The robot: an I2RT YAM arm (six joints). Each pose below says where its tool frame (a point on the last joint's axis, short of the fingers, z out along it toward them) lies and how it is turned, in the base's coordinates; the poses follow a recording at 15 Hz.
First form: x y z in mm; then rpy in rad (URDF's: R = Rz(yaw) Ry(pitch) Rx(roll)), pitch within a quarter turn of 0, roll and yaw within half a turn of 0.
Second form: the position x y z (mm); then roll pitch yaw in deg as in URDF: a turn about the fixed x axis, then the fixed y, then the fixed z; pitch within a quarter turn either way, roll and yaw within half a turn. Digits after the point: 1 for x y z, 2 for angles.
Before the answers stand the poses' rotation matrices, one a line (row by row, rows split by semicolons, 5 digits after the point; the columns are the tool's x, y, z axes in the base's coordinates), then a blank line. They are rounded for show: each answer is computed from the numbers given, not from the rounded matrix.
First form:
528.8 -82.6 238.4 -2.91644 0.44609 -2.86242
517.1 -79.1 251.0 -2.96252 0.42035 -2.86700
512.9 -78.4 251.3 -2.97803 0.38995 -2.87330
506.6 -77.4 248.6 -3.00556 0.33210 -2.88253
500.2 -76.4 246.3 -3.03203 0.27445 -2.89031
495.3 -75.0 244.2 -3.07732 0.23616 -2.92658
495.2 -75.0 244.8 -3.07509 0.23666 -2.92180
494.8 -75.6 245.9 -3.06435 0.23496 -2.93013
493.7 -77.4 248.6 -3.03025 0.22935 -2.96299
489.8 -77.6 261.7 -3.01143 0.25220 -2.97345
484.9 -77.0 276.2 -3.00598 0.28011 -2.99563
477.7 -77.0 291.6 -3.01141 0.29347 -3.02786
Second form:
-0.86721 -0.17601 0.46579; -0.24859 0.96356 -0.09872; -0.43144 -0.20141 -0.87937
-0.87874 -0.19686 0.43481; -0.24755 0.96685 -0.06256; -0.40808 -0.16261 -0.89835
-0.89184 -0.20186 0.40482; -0.24519 0.96776 -0.05758; -0.38014 -0.15061 -0.91258
-0.91381 -0.21107 0.34698; -0.24218 0.96903 -0.04834; -0.32603 -0.12820 -0.93663
-0.93234 -0.21845 0.28812; -0.23934 0.97016 -0.03893; -0.27102 -0.10525 -0.95680
-0.94986 -0.19824 0.24182; -0.20744 0.97816 -0.01293; -0.23397 -0.06245 -0.97024
-0.94874 -0.20234 0.24280; -0.21195 0.97718 -0.01385; -0.23446 -0.06460 -0.96998
-0.95086 -0.19170 0.24314; -0.20412 0.97858 -0.02673; -0.23280 -0.07505 -0.96962
-0.95832 -0.15170 0.24208; -0.17300 0.98249 -0.06921; -0.22734 -0.10820 -0.96778
-0.95471 -0.13400 0.26566; -0.16206 0.98298 -0.08656; -0.24953 -0.12569 -0.96017
-0.95081 -0.10713 0.29067; -0.13978 0.98572 -0.09392; -0.27646 -0.12993 -0.95220
-0.95106 -0.07522 0.29971; -0.10864 0.98939 -0.09643; -0.28928 -0.12427 -0.94915

528.8 -82.6 238.4 -167.10 25.56 -164.00
517.1 -79.1 251.0 -169.74 24.08 -164.27
512.9 -78.4 251.3 -170.63 22.34 -164.63
506.6 -77.4 248.6 -172.21 19.03 -165.16
500.2 -76.4 246.3 -173.72 15.72 -165.60
495.3 -75.0 244.2 -176.32 13.53 -167.68
495.2 -75.0 244.8 -176.19 13.56 -167.41
494.8 -75.6 245.9 -175.57 13.46 -167.88
493.7 -77.4 248.6 -173.62 13.14 -169.77
489.8 -77.6 261.7 -172.54 14.45 -170.37
484.9 -77.0 276.2 -172.23 16.05 -171.64
477.7 -77.0 291.6 -172.54 16.81 -173.48

